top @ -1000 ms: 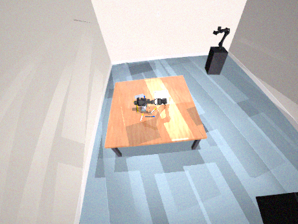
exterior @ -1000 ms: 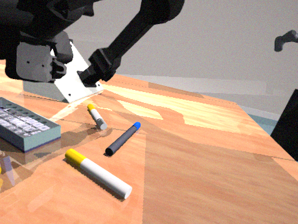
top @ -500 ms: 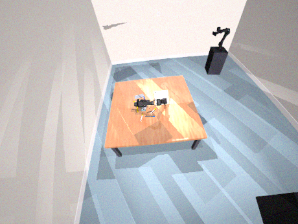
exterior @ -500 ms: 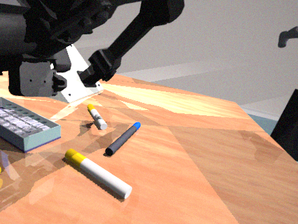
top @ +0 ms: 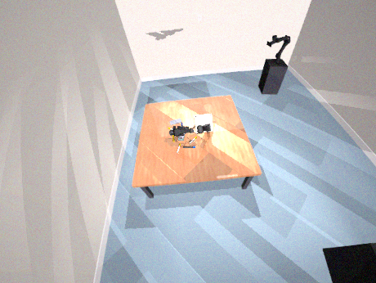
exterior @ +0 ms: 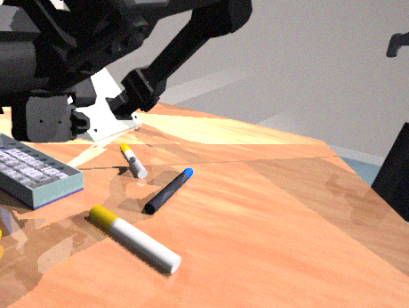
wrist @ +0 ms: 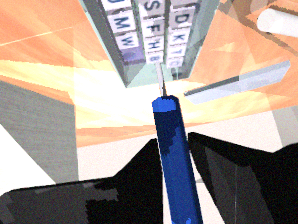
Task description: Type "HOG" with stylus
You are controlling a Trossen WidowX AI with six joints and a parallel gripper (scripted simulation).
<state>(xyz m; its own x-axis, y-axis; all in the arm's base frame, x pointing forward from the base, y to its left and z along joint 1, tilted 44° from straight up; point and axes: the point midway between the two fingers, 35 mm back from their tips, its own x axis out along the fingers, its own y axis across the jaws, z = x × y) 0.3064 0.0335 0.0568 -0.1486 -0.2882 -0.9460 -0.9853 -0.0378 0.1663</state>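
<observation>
The yellow marker is 11 cm ahead of my gripper tip, 9 cm to the left of it and 8 cm below it. Round my gripper tip: blue stylus: 1 cm below.
</observation>
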